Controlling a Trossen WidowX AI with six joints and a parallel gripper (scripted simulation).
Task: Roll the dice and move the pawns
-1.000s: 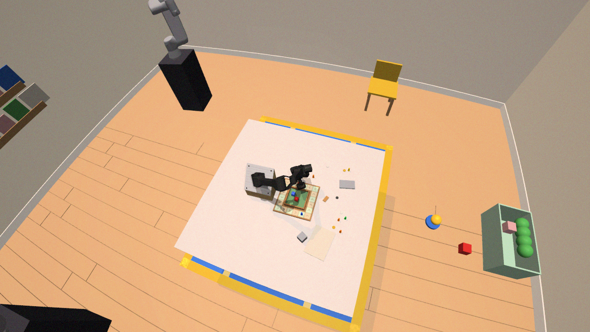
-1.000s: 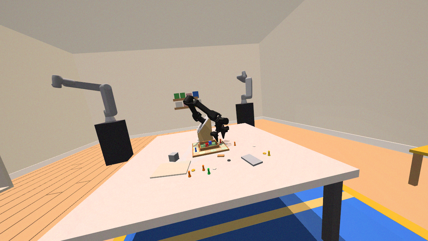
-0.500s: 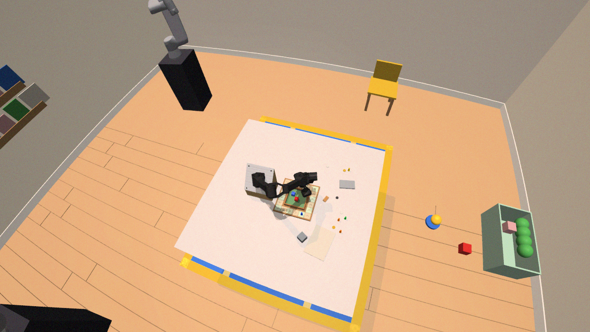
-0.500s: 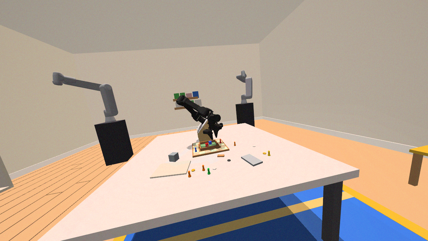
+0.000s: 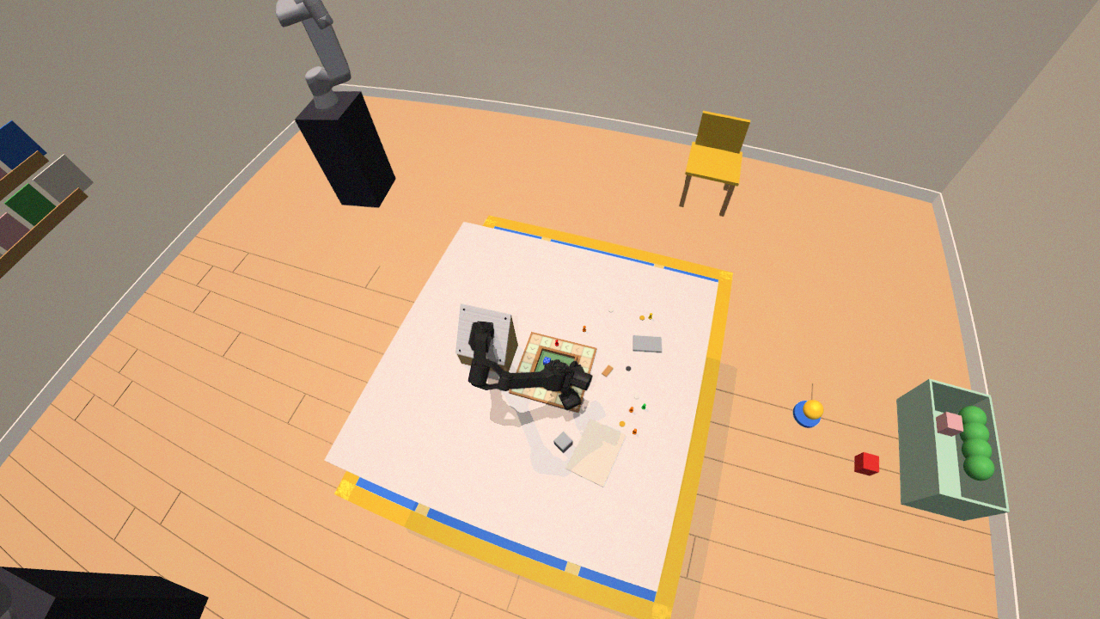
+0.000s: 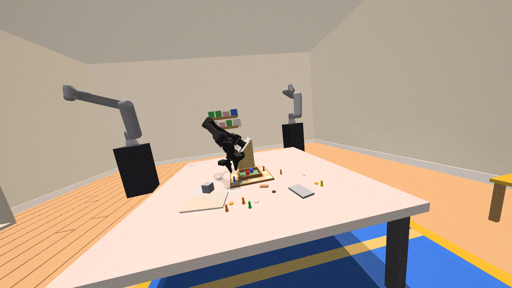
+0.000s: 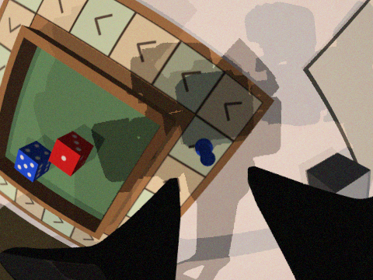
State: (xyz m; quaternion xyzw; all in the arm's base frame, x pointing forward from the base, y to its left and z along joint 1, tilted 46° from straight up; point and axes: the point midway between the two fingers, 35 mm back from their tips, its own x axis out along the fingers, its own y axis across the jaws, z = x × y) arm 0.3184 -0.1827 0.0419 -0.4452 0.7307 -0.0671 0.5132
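My gripper tip is 5 cm above the blue pawn. From my gripper tip the other things lie so: brown block 15 cm to the left, 15 cm ahead, 7 cm below; green tray 12 cm to the left, 7 cm below, 6 cm behind; grey cube 17 cm to the right, 5 cm below, 3 cm ahead.
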